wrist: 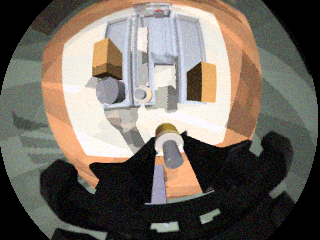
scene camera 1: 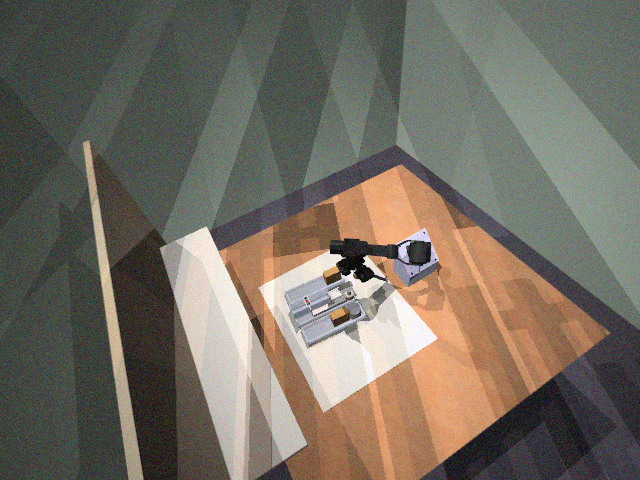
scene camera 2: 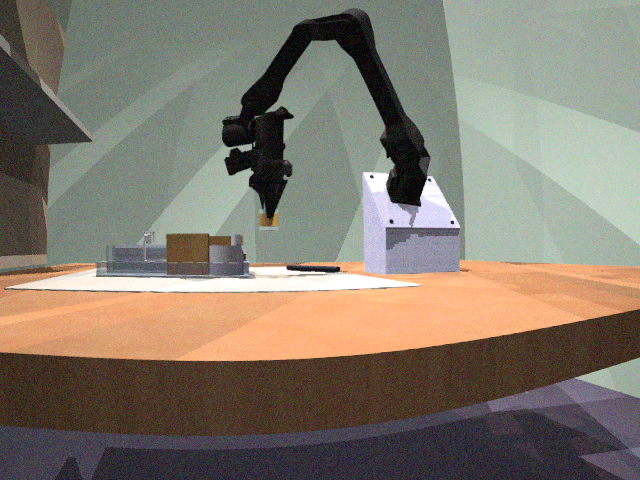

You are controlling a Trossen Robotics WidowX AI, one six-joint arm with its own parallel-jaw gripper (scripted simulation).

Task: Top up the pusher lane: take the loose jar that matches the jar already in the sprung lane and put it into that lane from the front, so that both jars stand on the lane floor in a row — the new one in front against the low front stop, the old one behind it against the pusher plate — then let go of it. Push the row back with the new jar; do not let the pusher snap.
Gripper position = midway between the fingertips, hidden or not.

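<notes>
My gripper (scene camera 2: 268,218), which you'd also find in the wrist view as the gripper (wrist: 167,138), is holding a small jar (wrist: 168,142).
</notes>
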